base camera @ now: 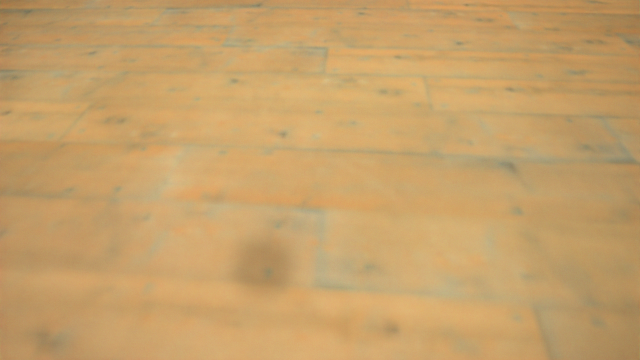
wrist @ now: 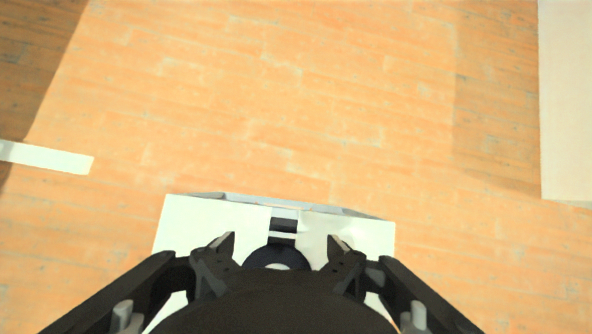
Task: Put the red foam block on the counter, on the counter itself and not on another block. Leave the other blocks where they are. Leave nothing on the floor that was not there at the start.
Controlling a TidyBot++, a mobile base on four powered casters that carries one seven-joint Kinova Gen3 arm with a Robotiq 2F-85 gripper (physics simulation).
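Frame: origin at the arm's base, x back, y right, z up, level; metres.
Seen in the pictures: gripper, between the fingertips: (wrist: pixel 281 243).
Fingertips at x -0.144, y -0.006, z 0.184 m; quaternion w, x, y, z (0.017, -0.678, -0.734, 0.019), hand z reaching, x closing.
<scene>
A point is followed by its place in that frame.
My gripper (wrist: pixel 281 243) @[x -0.144, y -0.006, z 0.184 m] is open and empty in the wrist view, its two dark fingers wide apart above the white top of the robot's own base (wrist: pixel 200 220) @[x -0.107, y -0.171, z -0.014 m]. The red foam block does not show in the base camera view or the wrist view. The counter and the other blocks cannot be made out for certain in either view.
Wooden floor (base camera: pixel 320 175) @[x -0.437, y -0.005, z -0.397 m] (wrist: pixel 300 100) @[x -0.636, y 0.012, z -0.396 m] lies ahead of the base. A pale flat-sided surface (wrist: pixel 567 100) @[x -0.824, y 1.360, z -0.308 m] stands at the right edge of the wrist view, with shadow beside it. A narrow white strip (wrist: pixel 50 157) shows at the left, near another shadow.
</scene>
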